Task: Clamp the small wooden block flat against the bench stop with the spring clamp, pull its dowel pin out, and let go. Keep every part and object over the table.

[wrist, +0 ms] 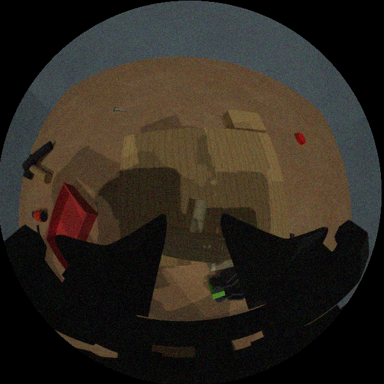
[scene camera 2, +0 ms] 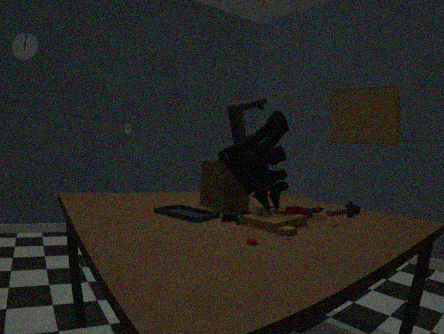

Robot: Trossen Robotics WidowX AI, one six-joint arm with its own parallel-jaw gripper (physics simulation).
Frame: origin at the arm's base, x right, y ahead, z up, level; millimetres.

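Seen in the pictures: gripper, fingertip midpoint: (scene camera 2: 273, 209); arm's base, link origin: (scene camera 2: 216, 171).
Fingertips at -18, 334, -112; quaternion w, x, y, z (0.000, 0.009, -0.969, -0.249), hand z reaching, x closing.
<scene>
Pixels of each thing's top centre, then the offset from my fingertips to it, as dx, dy, dz. "*": a spot on its surface instead.
- wooden bench board, top centre: (scene camera 2: 275, 215) +21, +32, -14
- black spring clamp, top centre: (scene camera 2: 240, 214) +95, -68, -21
- wooden piece, top centre: (scene camera 2: 287, 227) +88, +147, -24
- red cap, top centre: (scene camera 2: 251, 239) +253, +163, -34
- red tray, top centre: (scene camera 2: 298, 209) -195, -33, -21
- hammer, surface spot: (scene camera 2: 353, 209) * -438, +112, -24
- dark blue tray, top centre: (scene camera 2: 186, 210) +225, -228, -27
My gripper (scene camera 2: 272, 206) (wrist: 193, 219) points down over the wooden bench board (scene camera 2: 275, 221) (wrist: 242, 152). It is shut on the small wooden block (wrist: 187, 245), which shows dark in shadow between the fingertips in the wrist view. The pale dowel pin (wrist: 199, 214) stands out of the block toward the camera. The black spring clamp (scene camera 2: 230, 217) (wrist: 227, 281) with a green part lies just beyond the block, at the board's edge. A pale strip (wrist: 221, 265) beside the clamp looks like part of the bench stop, mostly hidden. Whether the block touches the board or the stop cannot be told.
A wooden piece (scene camera 2: 286, 231) (wrist: 246, 120) and a red cap (scene camera 2: 252, 242) (wrist: 300, 138) lie beside the board. A red tray (scene camera 2: 298, 210) (wrist: 72, 217), hammer (scene camera 2: 353, 209) (wrist: 37, 161) and screw (wrist: 119, 109) lie around. A dark blue tray (scene camera 2: 187, 214) lies near a large box (scene camera 2: 214, 187).
</scene>
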